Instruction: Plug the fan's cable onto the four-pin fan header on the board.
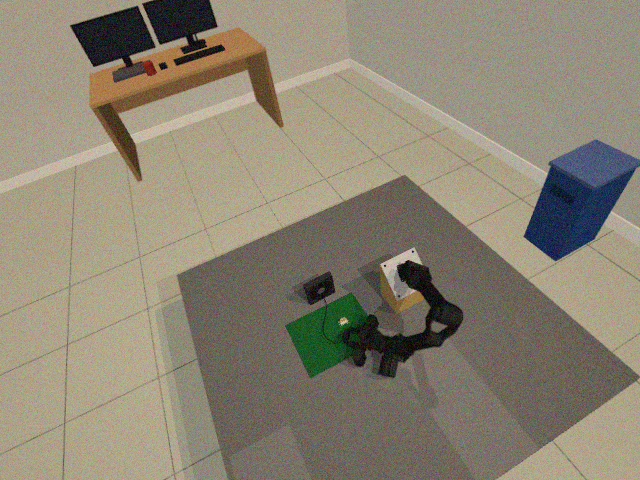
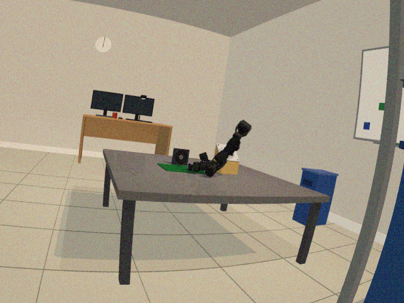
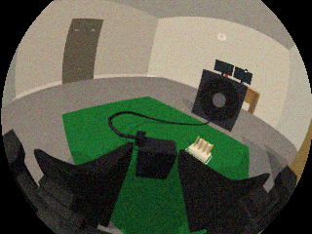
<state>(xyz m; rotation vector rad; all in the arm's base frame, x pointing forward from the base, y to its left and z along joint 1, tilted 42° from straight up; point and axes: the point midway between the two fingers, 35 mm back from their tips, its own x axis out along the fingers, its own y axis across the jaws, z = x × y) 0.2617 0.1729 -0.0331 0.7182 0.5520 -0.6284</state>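
Now: gripper tip 1 cm above the dark fan plug. From my gripper tip the other things lie so: black fan: 22 cm to the right, 3 cm above, 1 cm ahead; green board: 5 cm to the right, 5 cm below, 3 cm ahead; white four-pin fan header: 7 cm to the right, 3 cm below, 2 cm behind.
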